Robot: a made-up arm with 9 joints. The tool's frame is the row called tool.
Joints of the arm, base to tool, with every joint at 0 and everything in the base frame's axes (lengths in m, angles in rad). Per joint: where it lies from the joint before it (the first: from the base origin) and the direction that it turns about. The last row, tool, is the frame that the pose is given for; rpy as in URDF.
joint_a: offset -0.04 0.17 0.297 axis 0 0 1
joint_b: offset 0.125 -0.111 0.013 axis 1 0 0
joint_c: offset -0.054 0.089 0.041 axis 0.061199 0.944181 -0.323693
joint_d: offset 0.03 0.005 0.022 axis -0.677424 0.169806 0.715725
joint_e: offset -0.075 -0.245 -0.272 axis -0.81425 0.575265 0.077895
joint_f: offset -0.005 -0.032 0.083 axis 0 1 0
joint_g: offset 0.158 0.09 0.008 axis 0 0 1
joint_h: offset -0.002 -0.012 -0.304 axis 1 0 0
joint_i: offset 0.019 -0.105 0.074 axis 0 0 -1
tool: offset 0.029 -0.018 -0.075 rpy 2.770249 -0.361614 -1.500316
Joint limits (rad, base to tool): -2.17..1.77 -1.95..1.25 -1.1..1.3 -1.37..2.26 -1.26..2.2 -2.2..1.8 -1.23..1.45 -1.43..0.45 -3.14..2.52
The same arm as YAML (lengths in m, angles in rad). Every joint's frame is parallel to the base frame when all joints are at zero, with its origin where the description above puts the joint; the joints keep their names.
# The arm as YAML. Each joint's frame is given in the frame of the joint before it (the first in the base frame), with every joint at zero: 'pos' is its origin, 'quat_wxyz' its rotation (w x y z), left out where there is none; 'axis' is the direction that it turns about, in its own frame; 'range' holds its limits. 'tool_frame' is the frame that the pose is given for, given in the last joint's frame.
length_unit: m
angle_unit: rad
joints:
  - joint: joint_a
    pos: [-0.04, 0.17, 0.297]
    axis: [0.0, 0.0, 1.0]
    range: [-2.17, 1.77]
  - joint: joint_b
    pos: [0.125, -0.111, 0.013]
    axis: [1.0, 0.0, 0.0]
    range: [-1.95, 1.25]
  - joint: joint_c
    pos: [-0.054, 0.089, 0.041]
    axis: [0.061199, 0.944181, -0.323693]
    range: [-1.1, 1.3]
  - joint: joint_d
    pos: [0.03, 0.005, 0.022]
    axis: [-0.677424, 0.169806, 0.715725]
    range: [-1.37, 2.26]
  - joint: joint_e
    pos: [-0.075, -0.245, -0.272]
    axis: [-0.814216, 0.575311, 0.077902]
    range: [-1.26, 2.2]
  - joint: joint_f
    pos: [-0.005, -0.032, 0.083]
    axis: [0.0, 1.0, 0.0]
    range: [-2.2, 1.8]
  - joint: joint_g
    pos: [0.158, 0.09, 0.008]
    axis: [0.0, 0.0, 1.0]
    range: [-1.23, 1.45]
  - joint: joint_h
    pos: [-0.002, -0.012, -0.304]
    axis: [1.0, 0.0, 0.0]
    range: [-1.43, 0.45]
  - joint: joint_i
    pos: [0.019, -0.105, 0.074]
    axis: [0.0, 0.0, -1.0]
    range: [-3.14, 2.52]
tool_frame:
  pos: [0.029, -0.018, -0.075]
  quat_wxyz: [0.253342, 0.684655, -0.6834, 0.005489]

